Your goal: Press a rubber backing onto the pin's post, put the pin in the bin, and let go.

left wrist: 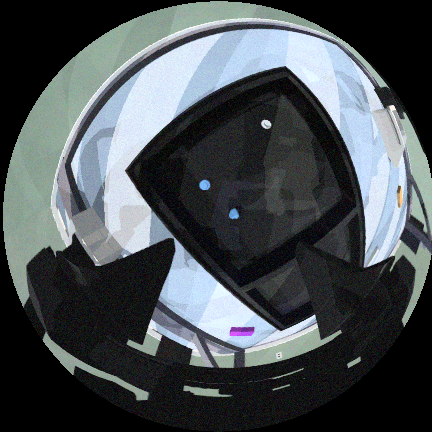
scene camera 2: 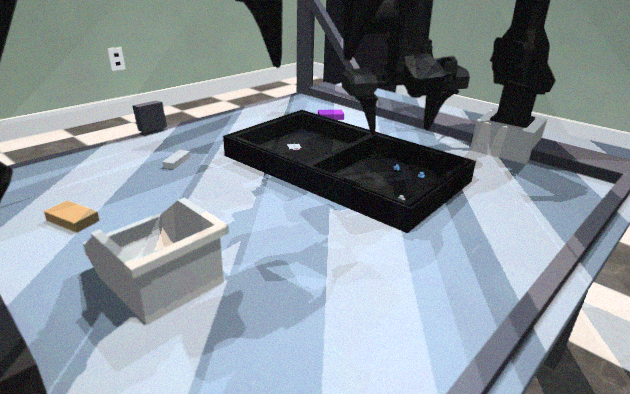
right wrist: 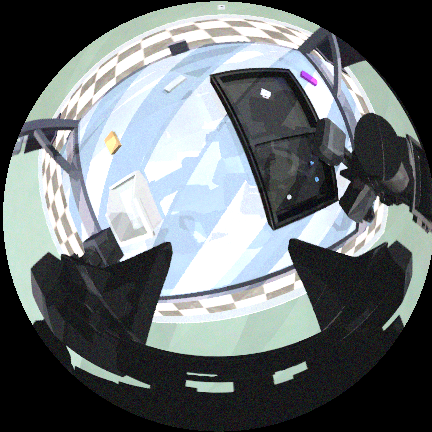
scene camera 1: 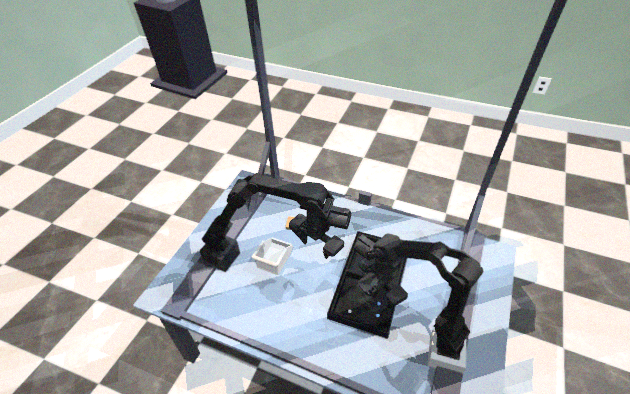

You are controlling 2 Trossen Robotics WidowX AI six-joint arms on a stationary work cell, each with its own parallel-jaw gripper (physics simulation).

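Frame: origin at the left arm's base, x left, y back, z up, level; centimetres.
Seen in the pictures: left gripper, fingertip midpoint: [left wrist: 238,247] [scene camera 2: 399,132] [right wrist: 327,162] [scene camera 1: 380,293]; right gripper, fingertip midpoint: [scene camera 2: 313,63] [right wrist: 232,247] [scene camera 1: 316,250]; left arm's base, origin of the base link: [left wrist: 81,255] [scene camera 2: 512,119] [scene camera 1: 448,347]; right arm's base, origin of the base link: [right wrist: 94,256] [scene camera 1: 218,245].
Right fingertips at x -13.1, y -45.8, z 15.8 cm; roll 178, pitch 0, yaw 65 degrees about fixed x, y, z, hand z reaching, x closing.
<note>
Pixels of each thing's top centre, then the offset from my right fingertips to it. "spot": a spot on its surface instead.
- black two-compartment tray, middle of its top: [left wrist: 308,251] [scene camera 2: 343,147] [right wrist: 291,132] [scene camera 1: 371,276] dx -6.4, dy +18.4, dz -17.9 cm
- small whitish pin, middle of its top: [scene camera 2: 294,142] [right wrist: 266,91] dx -17.9, dy +19.5, dz -20.2 cm
- bin, surface spot: [scene camera 2: 182,285] [scene camera 1: 265,267] spot: dx -1.1, dy -20.4, dz -19.2 cm
- orange block, middle of its top: [scene camera 2: 70,211] [right wrist: 110,141] [left wrist: 400,197] dx -25.4, dy -18.6, dz -20.2 cm
- pale block, middle of its top: [scene camera 2: 176,156] [right wrist: 174,82] [left wrist: 372,258] dx -30.0, dy +2.2, dz -20.6 cm
- purple block, middle of its top: [scene camera 2: 331,111] [left wrist: 241,333] [right wrist: 309,76] dx -23.0, dy +39.2, dz -20.3 cm
- dark block, middle of its top: [scene camera 2: 148,103] [right wrist: 175,41] [scene camera 1: 365,193] dx -45.1, dy +8.5, dz -15.9 cm
A black two-compartment tray [scene camera 1: 337,295] [scene camera 2: 320,186] [right wrist: 245,150] holds the small whitish pin [scene camera 2: 294,146] [right wrist: 265,93] in its far compartment; its post cannot be made out. The other compartment holds small pieces that look like backings: a blue one [left wrist: 204,185] [scene camera 2: 421,175], a second blue one [left wrist: 234,214] [scene camera 2: 397,167] and a white one [left wrist: 266,124] [scene camera 2: 401,197] [scene camera 1: 349,311]. My left gripper [left wrist: 238,247] [scene camera 2: 399,130] is open and empty above the tray. My right gripper [right wrist: 232,247] [scene camera 1: 316,249] is open and empty, high between the bin [scene camera 1: 267,265] [scene camera 2: 182,285] [right wrist: 131,210] and the tray.
An orange block [scene camera 2: 72,215] [right wrist: 113,143] and a pale block [scene camera 2: 176,159] [right wrist: 175,84] lie on the table behind the bin. A purple block [scene camera 2: 331,114] [left wrist: 242,331] lies beyond the tray. A dark block [scene camera 2: 149,117] stands at the table's edge.
</note>
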